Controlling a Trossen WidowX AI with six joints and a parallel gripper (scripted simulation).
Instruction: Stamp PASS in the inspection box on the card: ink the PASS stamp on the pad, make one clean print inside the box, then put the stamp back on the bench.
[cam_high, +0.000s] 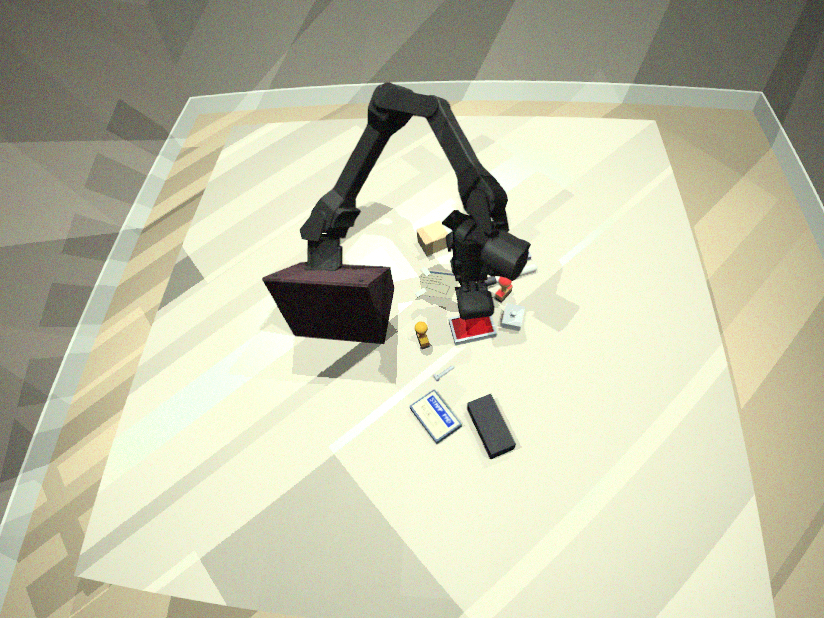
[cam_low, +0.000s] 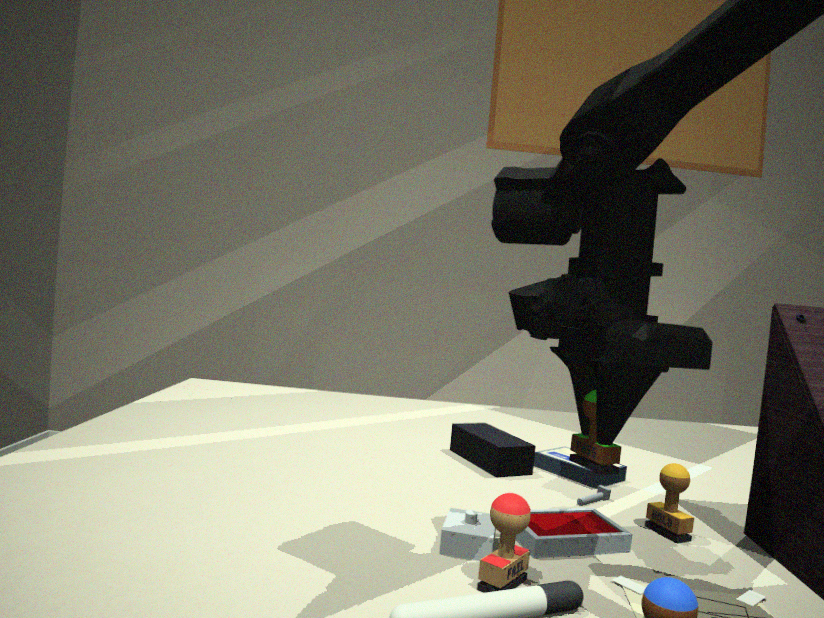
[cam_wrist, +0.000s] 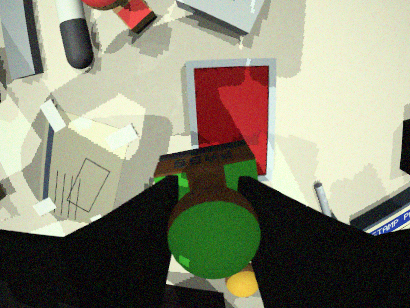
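Now: gripper tip 100 mm above the white card, 90 mm to the right of it and 60 mm past it. The rest, counted from my gripper tip: green-knobbed stamp right at my gripper tip; grey block 100 mm ahead, 80 mm below, 10 mm to the left; red ink pad 90 mm below, 20 mm to the right, 10 mm ahead.
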